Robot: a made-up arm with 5 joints. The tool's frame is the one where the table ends. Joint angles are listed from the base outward.
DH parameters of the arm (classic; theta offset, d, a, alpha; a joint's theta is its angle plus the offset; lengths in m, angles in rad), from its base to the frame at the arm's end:
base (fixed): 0 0.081 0 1.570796
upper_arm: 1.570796 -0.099 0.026 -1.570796
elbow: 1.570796 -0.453 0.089 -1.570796
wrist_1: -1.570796 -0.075 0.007 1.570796
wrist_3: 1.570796 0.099 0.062 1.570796
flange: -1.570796 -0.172 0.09 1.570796
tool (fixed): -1.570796 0.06 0 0
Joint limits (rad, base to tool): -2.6..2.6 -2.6..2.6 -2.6..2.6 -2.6..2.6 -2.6..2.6
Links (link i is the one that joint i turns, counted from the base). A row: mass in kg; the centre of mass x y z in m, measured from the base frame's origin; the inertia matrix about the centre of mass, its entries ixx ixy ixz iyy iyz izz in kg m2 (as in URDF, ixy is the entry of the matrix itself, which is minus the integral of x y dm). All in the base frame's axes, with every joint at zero. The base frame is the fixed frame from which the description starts. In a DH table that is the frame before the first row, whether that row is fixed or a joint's. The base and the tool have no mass.
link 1: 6.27; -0.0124 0.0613 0.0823; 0.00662 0 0 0.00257 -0.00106 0.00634
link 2: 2.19; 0.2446 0.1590 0.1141; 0.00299 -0.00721 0 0.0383 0 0.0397
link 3: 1.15; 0.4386 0.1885 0.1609; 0.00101 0 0.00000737 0.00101 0 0.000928
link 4: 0.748; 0.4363 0.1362 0.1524; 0.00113 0 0 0.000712 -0.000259 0.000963
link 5: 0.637; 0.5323 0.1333 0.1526; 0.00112 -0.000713 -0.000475 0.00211 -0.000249 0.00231
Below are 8 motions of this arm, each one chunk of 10 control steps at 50 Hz.
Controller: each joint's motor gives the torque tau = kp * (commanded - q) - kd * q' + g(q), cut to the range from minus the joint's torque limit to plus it. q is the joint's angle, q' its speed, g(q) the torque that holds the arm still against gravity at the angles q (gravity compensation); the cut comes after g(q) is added. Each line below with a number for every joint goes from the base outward.
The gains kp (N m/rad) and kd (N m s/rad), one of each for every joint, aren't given. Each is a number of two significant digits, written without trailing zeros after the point. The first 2 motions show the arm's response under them.
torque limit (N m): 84 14 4.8 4.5 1.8
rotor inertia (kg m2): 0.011 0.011 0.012 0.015 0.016
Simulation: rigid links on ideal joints. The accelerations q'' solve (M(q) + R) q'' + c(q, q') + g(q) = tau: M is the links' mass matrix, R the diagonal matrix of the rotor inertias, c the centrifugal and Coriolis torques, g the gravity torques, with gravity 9.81 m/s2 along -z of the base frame. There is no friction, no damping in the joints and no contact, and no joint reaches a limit. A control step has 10 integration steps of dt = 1/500 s. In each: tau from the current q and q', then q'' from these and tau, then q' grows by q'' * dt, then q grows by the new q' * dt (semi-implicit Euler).
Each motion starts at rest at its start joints. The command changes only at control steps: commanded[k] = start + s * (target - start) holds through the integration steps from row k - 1 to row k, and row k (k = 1, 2, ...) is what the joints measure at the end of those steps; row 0 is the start. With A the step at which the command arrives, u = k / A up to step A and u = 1 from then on. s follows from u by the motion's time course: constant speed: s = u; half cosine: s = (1 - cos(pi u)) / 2; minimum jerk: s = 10 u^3 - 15 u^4 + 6 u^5; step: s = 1 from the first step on.
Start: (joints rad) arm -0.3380 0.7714 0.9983 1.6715 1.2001
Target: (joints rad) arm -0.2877 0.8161 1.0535 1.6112 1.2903
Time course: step
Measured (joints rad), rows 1 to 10:
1: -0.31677 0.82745 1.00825 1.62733 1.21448
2: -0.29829 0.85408 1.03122 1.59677 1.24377
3: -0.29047 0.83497 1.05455 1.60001 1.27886
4: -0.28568 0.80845 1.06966 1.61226 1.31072
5: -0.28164 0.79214 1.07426 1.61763 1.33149
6: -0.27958 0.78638 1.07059 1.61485 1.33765
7: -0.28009 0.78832 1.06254 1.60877 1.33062
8: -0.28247 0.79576 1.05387 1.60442 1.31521
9: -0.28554 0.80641 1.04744 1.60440 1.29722
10: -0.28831 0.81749 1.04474 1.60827 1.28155
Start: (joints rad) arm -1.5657 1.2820 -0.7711 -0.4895 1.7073
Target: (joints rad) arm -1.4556 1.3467 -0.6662 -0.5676 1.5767
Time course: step
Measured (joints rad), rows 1 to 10:
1: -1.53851 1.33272 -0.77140 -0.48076 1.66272
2: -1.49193 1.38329 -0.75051 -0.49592 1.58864
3: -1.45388 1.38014 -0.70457 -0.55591 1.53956
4: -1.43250 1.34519 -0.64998 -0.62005 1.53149
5: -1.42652 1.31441 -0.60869 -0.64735 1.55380
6: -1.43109 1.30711 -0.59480 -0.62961 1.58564
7: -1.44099 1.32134 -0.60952 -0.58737 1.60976
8: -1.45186 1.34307 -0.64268 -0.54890 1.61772
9: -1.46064 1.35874 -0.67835 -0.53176 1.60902
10: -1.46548 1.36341 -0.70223 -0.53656 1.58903
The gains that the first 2 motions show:
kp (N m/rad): 890 73 27 54 18
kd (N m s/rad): 17 1.2 0.47 0.47 0.26
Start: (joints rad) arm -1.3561 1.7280 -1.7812 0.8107 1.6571
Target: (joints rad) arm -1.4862 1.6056 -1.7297 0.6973 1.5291
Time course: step
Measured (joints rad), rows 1 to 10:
1: -1.38654 1.67613 -1.73203 0.72683 1.62983
2: -1.44412 1.60147 -1.65550 0.62149 1.57540
3: -1.48863 1.57711 -1.63047 0.61469 1.52955
4: -1.50871 1.60042 -1.67122 0.69300 1.50687
5: -1.51273 1.62458 -1.74550 0.76144 1.50409
6: -1.50913 1.62636 -1.81301 0.76607 1.50932
7: -1.50214 1.61429 -1.84669 0.72498 1.51336
8: -1.49397 1.60490 -1.83855 0.68356 1.51427
9: -1.48659 1.60454 -1.79705 0.66827 1.51518
10: -1.48172 1.60847 -1.74153 0.67619 1.51982

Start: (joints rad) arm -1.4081 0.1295 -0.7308 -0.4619 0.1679
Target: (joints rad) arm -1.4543 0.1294 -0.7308 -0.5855 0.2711
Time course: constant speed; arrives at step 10
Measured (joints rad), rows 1 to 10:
1: -1.40949 0.12603 -0.73095 -0.46691 0.16864
2: -1.41254 0.12155 -0.73132 -0.47975 0.17206
3: -1.41677 0.11990 -0.73140 -0.49683 0.18007
4: -1.42187 0.12164 -0.73083 -0.51339 0.19317
5: -1.42759 0.12531 -0.72995 -0.52717 0.20999
6: -1.43353 0.12920 -0.72946 -0.53879 0.22790
7: -1.43929 0.13216 -0.72977 -0.55007 0.24430
8: -1.44458 0.13368 -0.73069 -0.56215 0.25767
9: -1.44934 0.13377 -0.73162 -0.57493 0.26783
10: -1.45365 0.13277 -0.73204 -0.58768 0.27563

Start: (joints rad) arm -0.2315 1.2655 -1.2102 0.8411 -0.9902
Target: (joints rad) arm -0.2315 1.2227 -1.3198 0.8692 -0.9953
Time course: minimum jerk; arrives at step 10
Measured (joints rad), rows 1 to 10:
1: -0.23150 1.26539 -1.21043 0.84118 -0.99022
2: -0.23152 1.26456 -1.21221 0.84178 -0.99034
3: -0.23157 1.26198 -1.21799 0.84374 -0.99074
4: -0.23161 1.25686 -1.23001 0.84775 -0.99153
5: -0.23161 1.24921 -1.24868 0.85367 -0.99267
6: -0.23156 1.24001 -1.27200 0.86046 -0.99396
7: -0.23145 1.23090 -1.29596 0.86663 -0.99506
8: -0.23134 1.22364 -1.31600 0.87085 -0.99568
9: -0.23126 1.21945 -1.32851 0.87248 -0.99567
10: -0.23126 1.21860 -1.33235 0.87181 -0.99516

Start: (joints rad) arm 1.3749 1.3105 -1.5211 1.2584 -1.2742
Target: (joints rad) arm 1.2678 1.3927 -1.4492 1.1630 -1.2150
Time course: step
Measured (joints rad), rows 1 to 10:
1: 1.34578 1.27891 -1.45528 1.21965 -1.26019
2: 1.30371 1.27896 -1.36998 1.17724 -1.23139
3: 1.27476 1.33952 -1.34326 1.16383 -1.20455
4: 1.25798 1.41181 -1.38337 1.15997 -1.18824
5: 1.24910 1.45940 -1.46019 1.14892 -1.18601
6: 1.24572 1.47643 -1.53303 1.13366 -1.19705
7: 1.24630 1.47132 -1.57296 1.12644 -1.21501
8: 1.24973 1.45350 -1.57166 1.13325 -1.23164
9: 1.25518 1.42961 -1.53766 1.14939 -1.24112
10: 1.26187 1.40423 -1.48771 1.16566 -1.24134

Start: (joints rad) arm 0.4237 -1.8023 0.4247 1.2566 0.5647
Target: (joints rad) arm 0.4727 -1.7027 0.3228 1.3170 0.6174
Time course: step
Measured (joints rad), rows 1 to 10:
1: 0.43360 -1.79669 0.40633 1.28268 0.58167
2: 0.45134 -1.76794 0.36789 1.32444 0.61236
3: 0.46822 -1.72119 0.32725 1.34642 0.63554
4: 0.48095 -1.67618 0.29644 1.34020 0.64172
5: 0.48824 -1.64853 0.28029 1.31960 0.63386
6: 0.48982 -1.64329 0.27873 1.30381 0.62092
7: 0.48666 -1.65652 0.28871 1.30263 0.61055
8: 0.48066 -1.67947 0.30513 1.31250 0.60576
9: 0.47402 -1.70294 0.32224 1.32304 0.60590
10: 0.46861 -1.72025 0.33525 1.32651 0.60919

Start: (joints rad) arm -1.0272 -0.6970 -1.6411 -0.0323 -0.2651
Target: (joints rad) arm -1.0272 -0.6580 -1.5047 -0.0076 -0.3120
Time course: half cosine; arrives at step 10
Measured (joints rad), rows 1 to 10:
1: -1.02716 -0.69665 -1.64031 -0.03192 -0.26523
2: -1.02698 -0.69511 -1.63659 -0.03032 -0.26597
3: -1.02668 -0.69175 -1.62766 -0.02709 -0.26814
4: -1.02635 -0.68666 -1.61247 -0.02273 -0.27256
5: -1.02616 -0.68041 -1.59162 -0.01824 -0.27962
6: -1.02623 -0.67381 -1.56708 -0.01442 -0.28894
7: -1.02659 -0.66755 -1.54168 -0.01155 -0.29945
8: -1.02717 -0.66226 -1.51856 -0.00960 -0.30960
9: -1.02782 -0.65843 -1.50063 -0.00852 -0.31779
10: -1.02840 -0.65644 -1.49016 -0.00835 -0.32272

